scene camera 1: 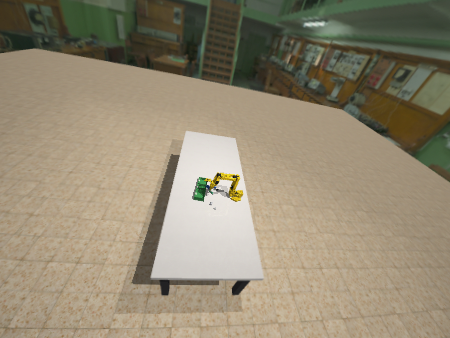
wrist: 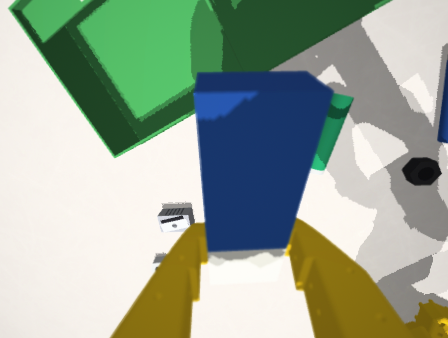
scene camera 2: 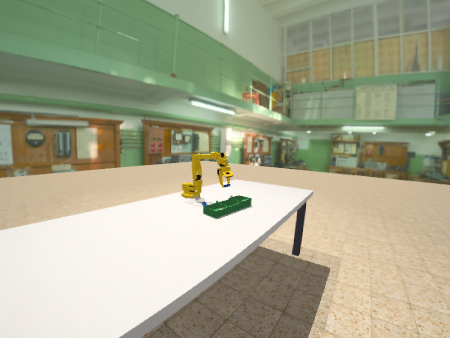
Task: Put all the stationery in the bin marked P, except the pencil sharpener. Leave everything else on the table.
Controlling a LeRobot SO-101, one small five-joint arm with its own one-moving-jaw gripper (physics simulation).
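Where they show: hand, tool point: (scene camera 1: 210, 189) (wrist: 207, 237) (scene camera 2: 227, 185); arm's base, link origin: (scene camera 1: 233, 196) (scene camera 2: 193, 196).
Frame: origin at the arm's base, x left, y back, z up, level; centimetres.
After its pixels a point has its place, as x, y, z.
My gripper (wrist: 247, 241) @[3.4, -22.2, 9.5] (scene camera 2: 228, 180) is shut on a blue-and-white eraser (wrist: 250, 165) @[0.8, -23.8, 10.6] (scene camera 2: 226, 185) @[-0.8, -24.5, 10.3], its two yellow jaws pressing on the sides. The eraser is held above the table; in the wrist view its far end overlaps the near rim of the green divided bin (wrist: 65, 82) @[7.7, -30.7, 3.8] (scene camera 1: 199, 198) @[7.9, -30.0, 2.8] (scene camera 2: 227, 208) @[-10.6, -32.5, 2.7]. No letters can be read on the bin. A grey pencil sharpener (wrist: 175, 220) @[9.9, -20.3, 1.1] lies on the table left of the gripper. A green stick-like thing (wrist: 330, 135) @[-2.3, -20.1, 1.4] lies right of the eraser, partly hidden by it. A blue thing (wrist: 444, 110) @[-8.3, -17.7, 0.7] shows at the right edge.
A black nut (wrist: 421, 171) @[-6.0, -14.8, 0.9] lies to the right on the table. A small grey thing (wrist: 159, 260) @[14.3, -17.6, 0.6] is mostly hidden behind the left jaw. The yellow arm's base (scene camera 1: 236, 195) @[2.4, 1.5, 4.6] (scene camera 2: 190, 190) @[-1.2, 1.1, 3.6] stands on the white table (scene camera 1: 207, 245) @[45.6, -22.3, 0.0] (scene camera 2: 100, 260) @[-62.8, -29.4, 0.0], across from the bin.
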